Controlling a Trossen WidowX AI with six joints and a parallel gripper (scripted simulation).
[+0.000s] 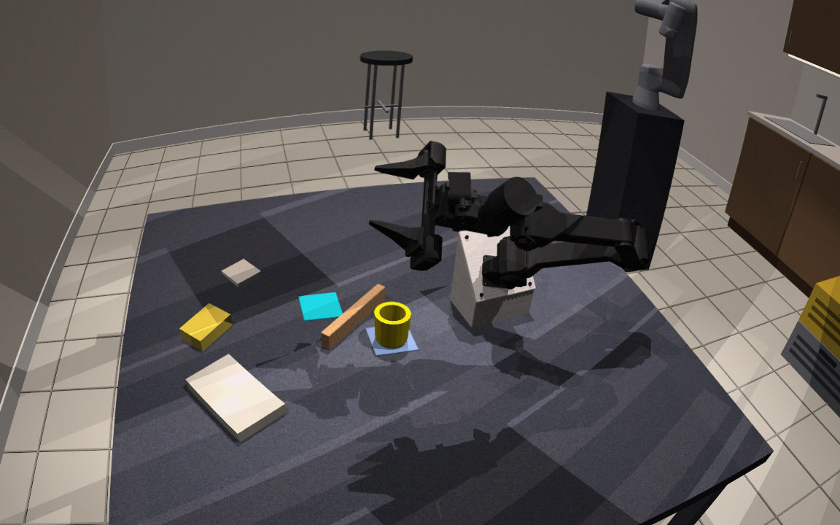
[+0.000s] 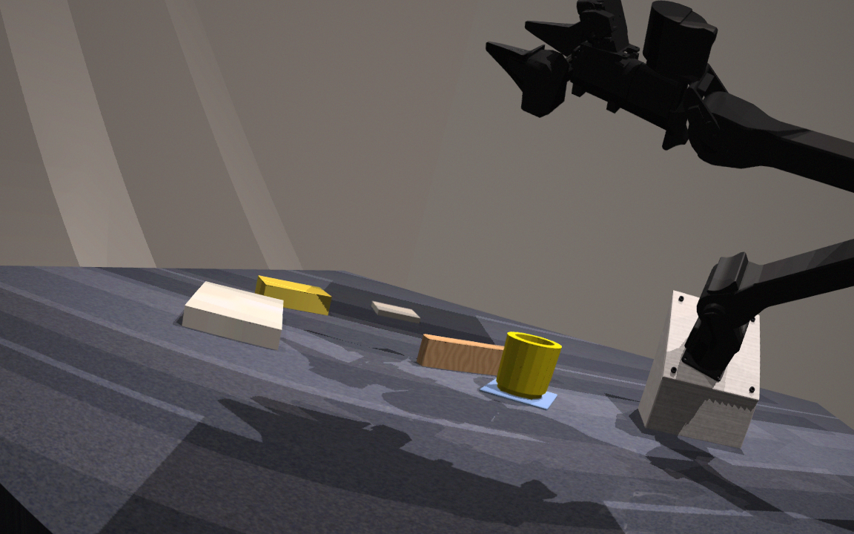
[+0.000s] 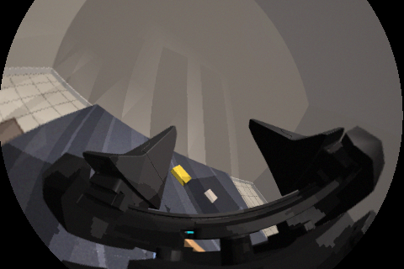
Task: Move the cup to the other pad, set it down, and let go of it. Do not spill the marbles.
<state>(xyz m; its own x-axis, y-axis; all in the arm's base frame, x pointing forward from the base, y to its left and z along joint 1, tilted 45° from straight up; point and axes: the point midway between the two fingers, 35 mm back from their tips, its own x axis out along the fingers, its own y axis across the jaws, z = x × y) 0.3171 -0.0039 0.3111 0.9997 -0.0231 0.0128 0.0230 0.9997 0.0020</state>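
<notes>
Right now my gripper tip is 370 mm above the yellow cup, 150 mm to the left of it and 70 mm past it. Also, from my gripper tip: wooden bar (390 mm below, 210 mm to the right); then small pale tile (410 mm to the right, 400 mm below, 260 mm ahead); then light blue pad (410 mm below, 150 mm to the right, 70 mm behind).
</notes>
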